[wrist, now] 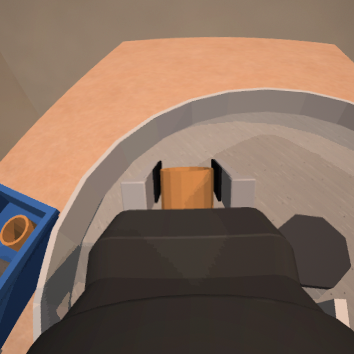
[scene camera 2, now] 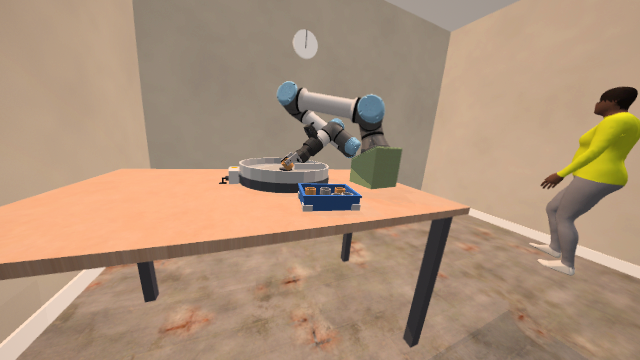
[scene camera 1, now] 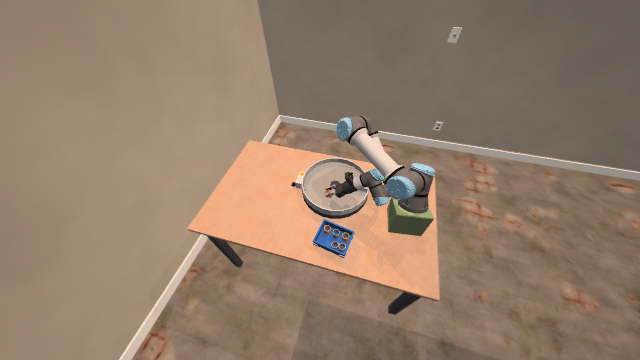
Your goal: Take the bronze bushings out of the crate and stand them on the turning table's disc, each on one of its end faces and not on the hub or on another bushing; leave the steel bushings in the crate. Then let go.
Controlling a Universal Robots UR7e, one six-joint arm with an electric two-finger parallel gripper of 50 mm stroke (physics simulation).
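Where they show: gripper, fingertip midpoint: (wrist: 186,173) (scene camera 2: 283,163) (scene camera 1: 326,192); arm's base, link origin: (scene camera 2: 375,153) (scene camera 1: 412,205).
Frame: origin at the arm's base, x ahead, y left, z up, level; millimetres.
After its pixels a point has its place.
Note:
My gripper (scene camera 1: 329,191) @(z -58, x 480, y -15 mm) (scene camera 2: 287,162) @(z -58, x 480, y -15 mm) (wrist: 186,173) @(z -58, x 480, y -15 mm) is shut on a bronze bushing (scene camera 1: 328,193) (scene camera 2: 288,166) @(z -69, x 464, y 0 mm) (wrist: 187,190) @(z -44, x 454, y -20 mm), low over the turning table's disc (scene camera 1: 320,175) @(z -107, x 555, y -178 mm) (wrist: 250,160) @(z -107, x 544, y -77 mm). The arm leans, and the bushing's lower end is hidden in the wrist view, so contact with the disc cannot be told. The dark hub (wrist: 316,252) @(z -98, x 441, y -124 mm) lies to the right of the bushing in the wrist view. The blue crate (scene camera 1: 327,249) @(z -141, x 404, y 289 mm) (scene camera 2: 330,204) @(z -138, x 404, y 288 mm) (wrist: 30,272) @(z -137, x 392, y 148 mm) holds two bronze bushings, one at its left (scene camera 1: 327,231) @(z -122, x 424, y 196 mm) (scene camera 2: 310,191) @(z -122, x 437, y 198 mm) and one at its right (scene camera 1: 345,238) @(z -118, x 320, y 216 mm) (scene camera 2: 340,190) @(z -118, x 329, y 217 mm), and three steel bushings.
The turning table's raised grey wall (scene camera 1: 334,212) @(z -92, x 408, y 85 mm) (scene camera 2: 280,176) @(z -95, x 514, y 77 mm) (wrist: 105,162) @(z -79, x 504, y 73 mm) surrounds the disc. A small white box (scene camera 1: 300,178) @(z -102, x 676, y -120 mm) (scene camera 2: 233,175) @(z -122, x 680, y -80 mm) sits at its left. The green arm base (scene camera 1: 409,224) @(z -42, x 5, y 96 mm) (scene camera 2: 382,167) @(z -55, x 34, y 98 mm) stands at the right. A person (scene camera 2: 600,165) stands beyond the table.

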